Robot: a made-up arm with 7 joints. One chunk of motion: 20 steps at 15 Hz.
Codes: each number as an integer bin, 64 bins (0 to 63) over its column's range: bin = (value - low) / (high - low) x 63, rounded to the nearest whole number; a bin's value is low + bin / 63 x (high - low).
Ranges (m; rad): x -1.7..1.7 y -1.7..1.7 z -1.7..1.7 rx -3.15..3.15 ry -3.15..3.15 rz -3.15..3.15
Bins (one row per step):
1: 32 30 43 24 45 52
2: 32 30 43 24 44 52
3: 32 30 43 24 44 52
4: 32 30 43 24 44 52
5: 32 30 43 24 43 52
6: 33 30 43 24 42 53
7: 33 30 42 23 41 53
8: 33 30 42 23 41 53
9: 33 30 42 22 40 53
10: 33 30 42 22 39 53
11: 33 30 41 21 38 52
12: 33 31 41 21 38 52
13: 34 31 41 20 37 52
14: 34 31 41 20 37 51
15: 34 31 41 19 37 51
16: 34 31 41 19 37 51
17: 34 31 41 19 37 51
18: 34 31 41 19 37 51
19: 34 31 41 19 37 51
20: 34 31 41 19 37 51
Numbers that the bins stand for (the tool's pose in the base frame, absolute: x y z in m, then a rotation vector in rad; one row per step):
1: 0.0270 -0.0810 0.6206 -0.7500 1.3500 2.0500
2: 0.0270 -0.0810 0.6206 -0.7500 1.2500 2.0500
3: 0.0270 -0.0810 0.6206 -0.7500 1.2500 2.0500
4: 0.0270 -0.0810 0.6206 -0.7500 1.2500 2.0500
5: 0.0270 -0.0810 0.6206 -0.7500 1.1500 2.0500
6: 0.0810 -0.0810 0.6206 -0.7500 1.0500 2.1500
7: 0.0810 -0.0810 0.5667 -0.8500 0.9500 2.1500
8: 0.0810 -0.0810 0.5667 -0.8500 0.9500 2.1500
9: 0.0810 -0.0810 0.5667 -0.9500 0.8500 2.1500
10: 0.0810 -0.0810 0.5667 -0.9500 0.7500 2.1500
11: 0.0810 -0.0810 0.5127 -1.0500 0.6500 2.0500
12: 0.0810 -0.0270 0.5127 -1.0500 0.6500 2.0500
13: 0.1349 -0.0270 0.5127 -1.1500 0.5500 2.0500
14: 0.1349 -0.0270 0.5127 -1.1500 0.5500 1.9500
15: 0.1349 -0.0270 0.5127 -1.2500 0.5500 1.9500
16: 0.1349 -0.0270 0.5127 -1.2500 0.5500 1.9500
17: 0.1349 -0.0270 0.5127 -1.2500 0.5500 1.9500
18: 0.1349 -0.0270 0.5127 -1.2500 0.5500 1.9500
19: 0.1349 -0.0270 0.5127 -1.2500 0.5500 1.9500
20: 0.1349 -0.0270 0.5127 -1.2500 0.5500 1.9500

